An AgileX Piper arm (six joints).
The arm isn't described. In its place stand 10 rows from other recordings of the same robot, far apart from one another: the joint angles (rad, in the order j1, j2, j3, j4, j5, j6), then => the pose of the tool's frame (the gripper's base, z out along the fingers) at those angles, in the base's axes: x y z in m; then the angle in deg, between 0 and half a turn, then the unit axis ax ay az.
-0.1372, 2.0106, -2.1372, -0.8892, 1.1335, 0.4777 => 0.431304 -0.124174 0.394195 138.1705 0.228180 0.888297 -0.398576
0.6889, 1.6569, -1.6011, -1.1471, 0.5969, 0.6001 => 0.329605 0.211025 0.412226 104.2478 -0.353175 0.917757 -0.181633
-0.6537, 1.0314, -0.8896, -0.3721, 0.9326, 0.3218 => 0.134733 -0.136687 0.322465 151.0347 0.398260 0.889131 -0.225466
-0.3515, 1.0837, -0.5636, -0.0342, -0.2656, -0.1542 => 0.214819 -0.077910 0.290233 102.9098 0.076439 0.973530 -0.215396
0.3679, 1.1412, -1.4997, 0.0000, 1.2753, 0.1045 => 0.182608 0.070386 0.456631 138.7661 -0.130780 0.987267 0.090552
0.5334, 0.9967, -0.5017, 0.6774, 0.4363, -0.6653 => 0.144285 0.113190 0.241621 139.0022 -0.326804 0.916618 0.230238
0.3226, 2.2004, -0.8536, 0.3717, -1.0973, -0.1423 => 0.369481 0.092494 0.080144 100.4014 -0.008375 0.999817 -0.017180
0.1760, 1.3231, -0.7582, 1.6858, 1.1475, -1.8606 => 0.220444 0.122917 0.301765 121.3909 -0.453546 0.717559 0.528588
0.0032, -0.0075, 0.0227, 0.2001, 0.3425, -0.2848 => 0.053463 0.006246 0.175756 105.1016 -0.075120 0.997172 -0.002140
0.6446, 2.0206, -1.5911, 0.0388, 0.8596, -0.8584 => 0.345286 0.262903 0.212237 158.7811 -0.675449 0.737400 -0.002942
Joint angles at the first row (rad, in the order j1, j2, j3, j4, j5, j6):
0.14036, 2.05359, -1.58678, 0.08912, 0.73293, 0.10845
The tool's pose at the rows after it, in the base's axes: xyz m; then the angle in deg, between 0 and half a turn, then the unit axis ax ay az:
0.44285 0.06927 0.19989 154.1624 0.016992 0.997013 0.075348
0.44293 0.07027 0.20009 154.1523 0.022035 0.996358 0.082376
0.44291 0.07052 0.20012 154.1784 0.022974 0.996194 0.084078
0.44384 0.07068 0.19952 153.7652 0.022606 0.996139 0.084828
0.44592 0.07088 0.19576 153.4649 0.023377 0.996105 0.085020
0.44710 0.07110 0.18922 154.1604 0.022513 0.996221 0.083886
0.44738 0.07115 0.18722 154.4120 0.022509 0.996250 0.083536
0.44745 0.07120 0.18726 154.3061 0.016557 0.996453 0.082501
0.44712 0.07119 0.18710 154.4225 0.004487 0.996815 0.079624
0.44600 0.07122 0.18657 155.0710 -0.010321 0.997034 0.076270
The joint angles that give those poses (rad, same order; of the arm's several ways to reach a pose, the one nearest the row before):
0.14037, 2.05823, -1.58678, 0.11077, 0.71970, 0.10847
0.14036, 2.05822, -1.58678, 0.12755, 0.71754, 0.10846
0.14035, 2.05823, -1.58679, 0.13188, 0.71754, 0.10774
0.14036, 2.06047, -1.58680, 0.13372, 0.70807, 0.10520
0.14035, 2.07074, -1.58770, 0.13457, 0.69346, 0.10483
0.14037, 2.08542, -1.58771, 0.13571, 0.69129, 0.10159
0.14036, 2.08984, -1.58771, 0.13594, 0.69134, 0.10123
0.14036, 2.08984, -1.58770, 0.13678, 0.69042, 0.08870
0.14035, 2.08983, -1.58768, 0.13679, 0.69441, 0.06473
0.14035, 2.08983, -1.58766, 0.13776, 0.70798, 0.03532

